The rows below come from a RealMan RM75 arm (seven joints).
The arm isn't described. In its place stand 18 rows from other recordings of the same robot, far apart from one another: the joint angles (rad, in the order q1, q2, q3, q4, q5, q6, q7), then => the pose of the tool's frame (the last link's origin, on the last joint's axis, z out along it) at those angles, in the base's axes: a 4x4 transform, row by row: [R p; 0 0 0 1], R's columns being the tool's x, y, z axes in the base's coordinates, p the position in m.
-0.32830 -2.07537 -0.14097 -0.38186 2.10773 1.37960 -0.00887 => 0.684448, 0.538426, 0.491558, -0.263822; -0.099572, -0.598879, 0.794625, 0.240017; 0.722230, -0.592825, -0.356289, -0.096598; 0, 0, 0, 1
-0.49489 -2.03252 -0.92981 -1.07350 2.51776 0.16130 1.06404 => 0.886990, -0.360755, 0.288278, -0.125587; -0.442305, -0.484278, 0.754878, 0.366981; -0.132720, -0.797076, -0.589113, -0.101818; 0, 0, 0, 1
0.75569 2.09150 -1.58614 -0.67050 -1.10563 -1.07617 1.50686 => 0.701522, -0.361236, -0.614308, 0.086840; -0.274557, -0.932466, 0.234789, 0.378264; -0.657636, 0.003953, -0.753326, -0.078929; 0, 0, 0, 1
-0.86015 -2.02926 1.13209 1.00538 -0.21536 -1.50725 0.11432 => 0.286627, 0.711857, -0.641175, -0.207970; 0.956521, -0.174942, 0.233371, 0.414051; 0.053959, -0.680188, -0.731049, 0.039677; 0, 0, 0, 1
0.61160 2.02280 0.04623 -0.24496 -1.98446 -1.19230 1.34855 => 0.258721, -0.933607, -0.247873, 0.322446; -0.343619, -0.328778, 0.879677, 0.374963; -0.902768, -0.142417, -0.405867, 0.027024; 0, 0, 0, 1
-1.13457 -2.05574 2.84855 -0.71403 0.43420 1.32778 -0.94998 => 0.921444, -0.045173, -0.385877, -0.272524; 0.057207, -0.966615, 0.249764, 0.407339; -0.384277, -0.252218, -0.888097, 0.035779; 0, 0, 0, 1
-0.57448 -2.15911 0.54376 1.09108 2.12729 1.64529 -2.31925 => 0.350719, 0.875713, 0.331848, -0.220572; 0.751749, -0.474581, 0.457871, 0.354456; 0.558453, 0.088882, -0.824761, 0.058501; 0, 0, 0, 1
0.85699 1.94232 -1.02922 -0.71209 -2.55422 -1.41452 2.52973 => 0.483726, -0.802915, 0.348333, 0.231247; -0.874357, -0.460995, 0.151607, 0.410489; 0.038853, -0.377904, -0.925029, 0.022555; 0, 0, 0, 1
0.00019 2.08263 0.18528 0.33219 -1.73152 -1.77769 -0.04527 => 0.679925, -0.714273, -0.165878, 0.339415; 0.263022, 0.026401, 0.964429, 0.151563; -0.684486, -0.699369, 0.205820, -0.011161; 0, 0, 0, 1
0.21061 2.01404 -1.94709 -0.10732 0.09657 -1.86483 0.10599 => 0.645052, -0.424932, -0.635091, 0.311306; 0.486604, -0.412393, 0.770162, 0.218398; -0.589173, -0.805832, -0.059241, 0.025166; 0, 0, 0, 1
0.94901 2.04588 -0.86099 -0.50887 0.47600 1.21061 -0.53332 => 0.359573, -0.883170, 0.301196, 0.225656; -0.931115, -0.318466, 0.177774, 0.413193; -0.061084, -0.344371, -0.936844, -0.036099; 0, 0, 0, 1
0.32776 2.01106 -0.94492 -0.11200 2.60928 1.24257 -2.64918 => 0.630199, -0.773071, -0.072186, 0.387023; 0.044615, -0.056763, 0.997390, 0.298847; -0.775151, -0.631775, -0.001282, 0.054715; 0, 0, 0, 1
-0.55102 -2.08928 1.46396 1.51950 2.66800 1.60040 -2.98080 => 0.541156, 0.693784, -0.475199, -0.166107; 0.839724, -0.475985, 0.261346, 0.342412; -0.044870, -0.540465, -0.840169, 0.006740; 0, 0, 0, 1
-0.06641 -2.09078 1.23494 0.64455 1.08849 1.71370 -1.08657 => 0.448208, 0.503399, 0.738714, -0.273369; 0.123034, -0.853242, 0.506795, 0.217624; 0.885422, -0.136263, -0.444365, 0.001994; 0, 0, 0, 1
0.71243 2.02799 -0.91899 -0.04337 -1.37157 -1.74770 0.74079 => 0.530202, -0.202658, -0.823295, 0.194863; 0.032858, -0.965374, 0.258792, 0.317549; -0.847234, -0.164263, -0.505185, -0.032911; 0, 0, 0, 1
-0.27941 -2.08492 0.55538 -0.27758 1.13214 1.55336 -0.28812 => 0.527496, 0.819803, 0.222872, -0.336454; 0.038900, -0.285371, 0.957627, 0.212074; 0.848667, -0.496475, -0.182423, -0.053557; 0, 0, 0, 1
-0.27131 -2.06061 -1.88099 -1.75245 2.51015 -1.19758 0.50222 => 0.763640, 0.602336, -0.232478, -0.194726; 0.547568, -0.413419, 0.727499, 0.353769; 0.342088, -0.682844, -0.645523, 0.100588; 0, 0, 0, 1
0.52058 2.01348 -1.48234 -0.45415 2.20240 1.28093 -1.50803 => 0.323663, -0.726030, -0.606731, 0.218625; -0.603418, -0.652308, 0.458673, 0.347264; -0.728786, 0.217657, -0.649228, -0.036135; 0, 0, 0, 1
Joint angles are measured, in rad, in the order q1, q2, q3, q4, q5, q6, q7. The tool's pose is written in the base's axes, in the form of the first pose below.
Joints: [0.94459, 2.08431, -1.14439, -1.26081, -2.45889, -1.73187, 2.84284]
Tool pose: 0.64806, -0.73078, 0.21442, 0.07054; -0.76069, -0.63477, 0.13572, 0.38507; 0.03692, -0.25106, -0.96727, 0.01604; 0, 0, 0, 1
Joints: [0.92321, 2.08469, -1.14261, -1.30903, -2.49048, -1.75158, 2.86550]
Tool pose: 0.63368, -0.73512, 0.24094, 0.07554; -0.77306, -0.61340, 0.16163, 0.38316; 0.02897, -0.28868, -0.95699, 0.02348; 0, 0, 0, 1
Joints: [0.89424, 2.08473, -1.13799, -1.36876, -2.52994, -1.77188, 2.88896]
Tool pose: 0.61593, -0.73942, 0.27182, 0.08263; -0.78771, -0.58325, 0.19833, 0.38100; 0.01189, -0.33627, -0.94169, 0.03347; 0, 0, 0, 1
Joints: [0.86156, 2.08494, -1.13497, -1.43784, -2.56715, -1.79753, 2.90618]
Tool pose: 0.60391, -0.73737, 0.30261, 0.08948; -0.79704, -0.55645, 0.23473, 0.37703; -0.00470, -0.38295, -0.92376, 0.04440; 0, 0, 0, 1
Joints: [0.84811, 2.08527, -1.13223, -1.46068, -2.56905, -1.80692, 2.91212]
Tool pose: 0.59884, -0.74083, 0.30424, 0.09161; -0.80077, -0.54792, 0.24197, 0.37477; -0.01257, -0.38853, -0.92135, 0.04766; 0, 0, 0, 1
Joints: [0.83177, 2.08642, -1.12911, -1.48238, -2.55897, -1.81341, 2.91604]
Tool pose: 0.59576, -0.74695, 0.29518, 0.09331; -0.80283, -0.54327, 0.24562, 0.37187; -0.02310, -0.38331, -0.92333, 0.04996; 0, 0, 0, 1
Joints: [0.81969, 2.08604, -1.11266, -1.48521, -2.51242, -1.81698, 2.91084]
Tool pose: 0.59529, -0.76297, 0.25198, 0.09293; -0.80256, -0.54937, 0.23257, 0.36913; -0.03901, -0.34068, -0.93937, 0.05077; 0, 0, 0, 1
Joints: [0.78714, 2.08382, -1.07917, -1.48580, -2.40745, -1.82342, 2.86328]
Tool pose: 0.61613, -0.77218, 0.15533, 0.09433; -0.78493, -0.58558, 0.20244, 0.36269; -0.06536, -0.24665, -0.96690, 0.05293; 0, 0, 0, 1
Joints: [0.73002, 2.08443, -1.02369, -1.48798, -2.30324, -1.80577, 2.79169]
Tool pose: 0.62823, -0.77703, 0.03948, 0.10377; -0.76511, -0.60779, 0.21259, 0.35825; -0.14119, -0.16376, -0.97634, 0.06041; 0, 0, 0, 1
